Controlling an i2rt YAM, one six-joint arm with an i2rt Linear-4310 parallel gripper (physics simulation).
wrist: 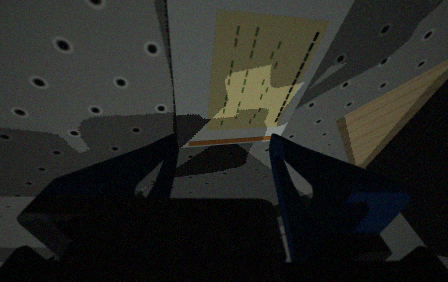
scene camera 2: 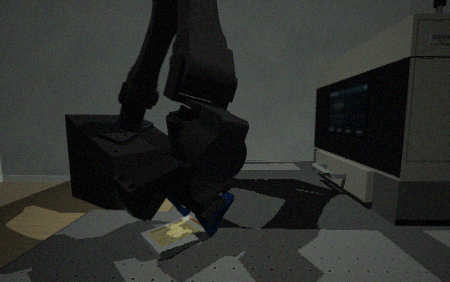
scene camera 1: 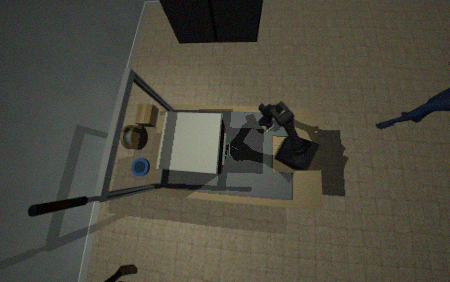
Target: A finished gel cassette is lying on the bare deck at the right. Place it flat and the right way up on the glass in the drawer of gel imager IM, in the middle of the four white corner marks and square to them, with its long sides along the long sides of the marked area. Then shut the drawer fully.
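Frame: origin at the arm's base, x ahead, y left, z up, level; millimetres.
Seen in the pictures: gripper, between the fingertips: (wrist: 223, 141) (scene camera 2: 199, 224) (scene camera 1: 263, 127); arm's base, origin of its link: (scene camera 2: 128, 129) (scene camera 1: 298, 151).
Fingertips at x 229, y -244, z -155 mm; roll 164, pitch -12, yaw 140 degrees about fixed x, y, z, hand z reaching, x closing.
Offsets run from my fingertips to a thing's top centre. "spot": to the spot under its first point. Level surfaces: height alone.
The gel cassette @(33 mm back, 18 mm right, 4 mm down) (scene camera 2: 172, 232) (wrist: 250, 75), a pale plate with a yellow gel, dark dashed lanes and an orange strip, lies gel side up on the bare deck, low beside the arm's base. My gripper (scene camera 1: 267, 129) (scene camera 2: 199, 222) (wrist: 223, 141) has its blue fingers partly closed at the cassette's orange-strip end, one at each long side, and appears shut on it. The lower finger parts are dark, so contact is hard to see. Gel imager IM (scene camera 1: 195, 142) (scene camera 2: 365, 115) has its drawer front @(362 mm ahead, 209 mm left, 76 mm up) (scene camera 2: 357, 175) below the screen, with a handle @(spot: 317 mm ahead, 152 mm left, 46 mm up) (scene camera 2: 332, 174); the drawer looks shut. Its glass and corner marks are hidden.
The arm's black base (scene camera 1: 297, 152) (scene camera 2: 90, 155) stands behind the cassette. A wooden board @(23 mm down) (wrist: 390, 110) lies near the cassette in the wrist view. Beyond the imager are a brown box (scene camera 1: 147, 114), a round brown container (scene camera 1: 134, 137) and a blue round item (scene camera 1: 140, 167).
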